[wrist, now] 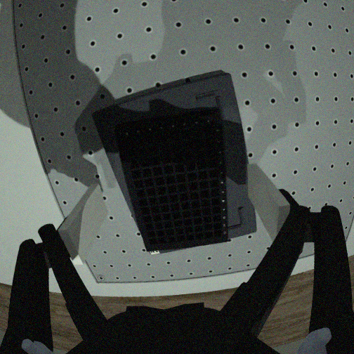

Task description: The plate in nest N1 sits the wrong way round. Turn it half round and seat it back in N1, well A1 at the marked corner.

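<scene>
The black well plate (175, 192) lies over the dark grey nest (234, 107), mid-view. Its lower edge reaches the nest's lower rim, and its lower left corner partly covers the small white label (154, 252). Nest surface with thin raised lines shows above and to the right of the plate, so the plate looks offset from the seat. Whether it is raised or tilted is unclear. Which corner well is A1 cannot be made out. My gripper (173, 189) is open, one pale finger pad on each side of the plate and nest, with nothing held.
The nest stands on a light grey board (197, 36) with rows of holes. The board's edge runs down the left and across below the nest. A white surface (17, 185) lies beyond it, and brown wood (280, 282) shows at the bottom. Dark shadows cross the board and nest.
</scene>
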